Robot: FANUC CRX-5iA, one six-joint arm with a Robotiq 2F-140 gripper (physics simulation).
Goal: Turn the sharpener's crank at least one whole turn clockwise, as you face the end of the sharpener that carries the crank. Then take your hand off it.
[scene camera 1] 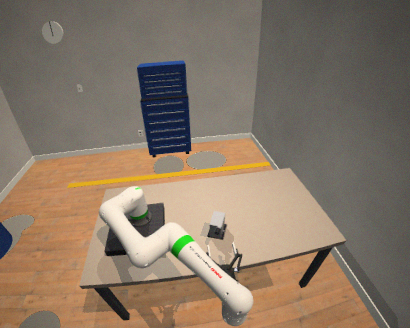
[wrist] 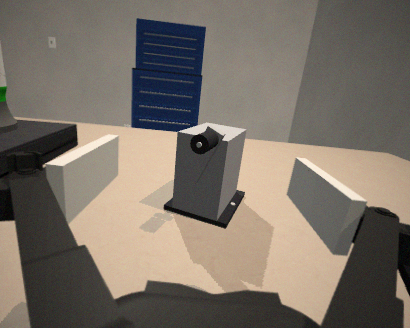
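Where they show: gripper, fingertip midpoint: (scene camera 1: 220, 245) (wrist: 205, 166); arm's base, origin of the base link: (scene camera 1: 140, 218).
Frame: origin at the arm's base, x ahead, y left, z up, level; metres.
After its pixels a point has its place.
Note:
The sharpener (scene camera 1: 217, 219) {x 0.458, y -0.237, z 0.072 m} (wrist: 190, 185) {x 0.421, y -0.271, z -0.003 m}, a grey block on a black base, stands upright on the table. Its black crank knob (wrist: 201, 143) {x 0.414, y -0.338, z 0.078 m} is at the top of the face turned to the wrist camera, near the left upper edge of that face. My gripper (scene camera 1: 221, 248) {x 0.399, y -0.423, z 0.082 m} (wrist: 205, 166) {x 0.399, y -0.423, z 0.082 m} is wide open and empty. It is in front of the sharpener's crank end, on the near side of the table. In the wrist view the two pale finger pads stand well apart to the left and right of the sharpener, and neither touches it or the knob. The crank arm is hard to make out.
The table (scene camera 1: 270, 200) {x 0.953, y -0.115, z -0.056 m} has its near edge under the gripper. The robot's black base plate (scene camera 1: 116, 244) {x -0.173, y -0.164, z -0.001 m} (wrist: 40, 135) {x 0.142, y -0.044, z 0.003 m} is to the left of the sharpener. A blue drawer cabinet (scene camera 1: 167, 120) (wrist: 167, 75) stands by the back wall, beyond the table.

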